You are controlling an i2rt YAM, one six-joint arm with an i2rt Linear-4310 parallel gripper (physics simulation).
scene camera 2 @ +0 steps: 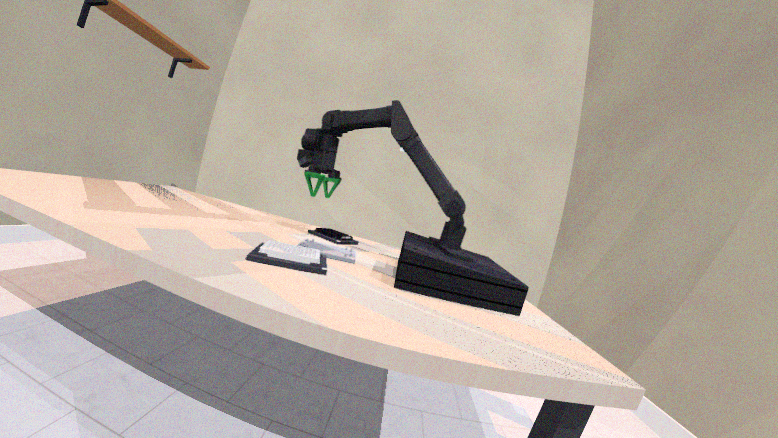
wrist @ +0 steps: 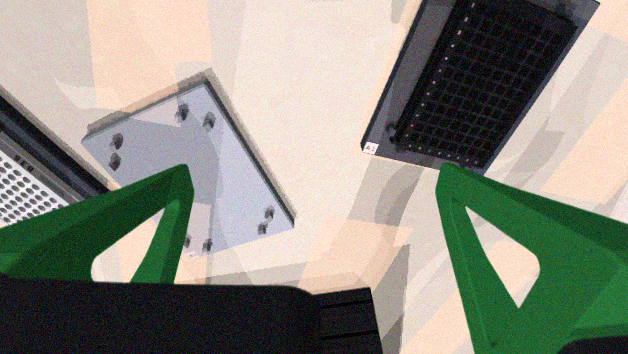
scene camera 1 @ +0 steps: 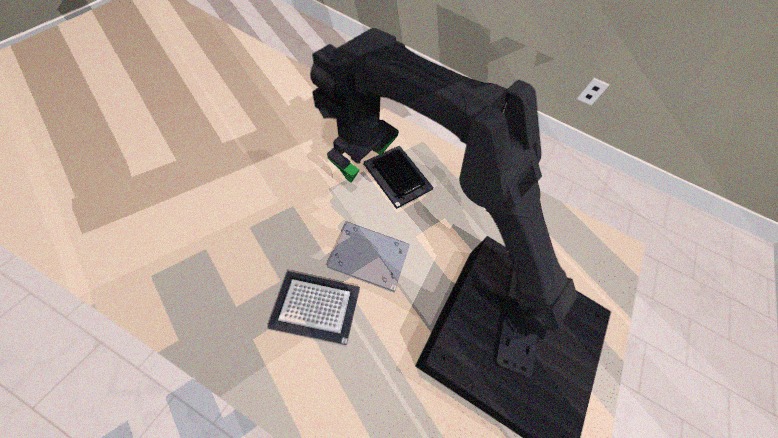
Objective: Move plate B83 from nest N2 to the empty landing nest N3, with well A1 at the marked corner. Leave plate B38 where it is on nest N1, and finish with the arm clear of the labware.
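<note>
My gripper is open and empty, pointing down high above the table. A white plate with many wells lies in a dark nest; its printed label is too blurred to read surely. A black plate lies in another dark nest, whose A1 tag shows in the wrist view. Between them is the bare grey-blue landing nest with small locating pegs. Which plate is B83 I cannot read.
The arm's black base block stands on the table beside the nests. It also shows at the bottom of the wrist view. A wall shelf hangs far behind at the upper left.
</note>
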